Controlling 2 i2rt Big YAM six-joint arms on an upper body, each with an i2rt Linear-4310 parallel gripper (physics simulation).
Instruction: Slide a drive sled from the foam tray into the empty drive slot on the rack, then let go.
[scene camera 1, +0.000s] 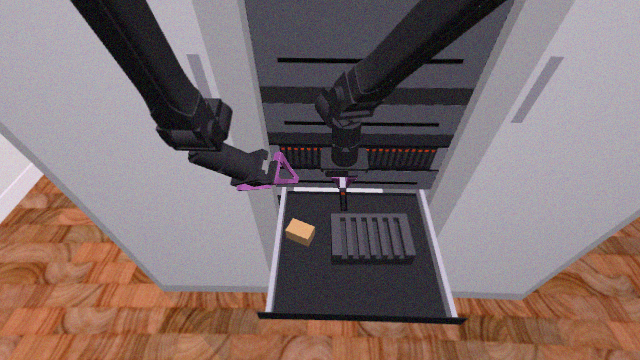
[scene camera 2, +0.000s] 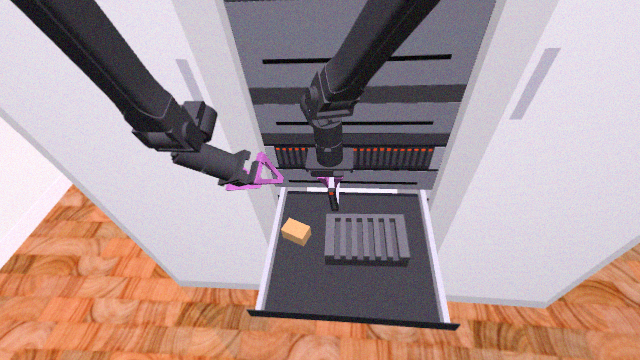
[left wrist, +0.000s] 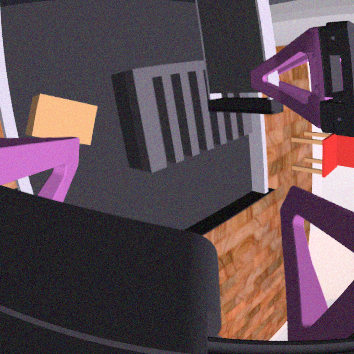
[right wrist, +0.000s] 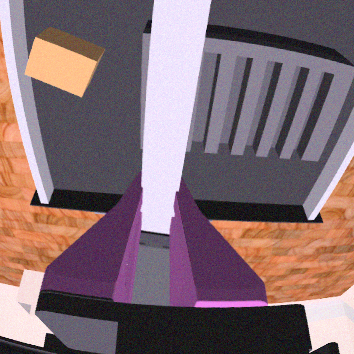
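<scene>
My right gripper is shut on a drive sled, whose long pale side shows in the right wrist view. It holds the sled above the drawer, apart from the grey foam tray, near the rack. The rack's row of orange-tipped drives is partly hidden behind my right gripper, and the empty slot does not show. My left gripper is open and empty, left of the right one.
An orange-tan block lies in the pulled-out drawer, left of the foam tray. The drawer has pale side rails and a dark front edge. Light cabinet panels flank the rack.
</scene>
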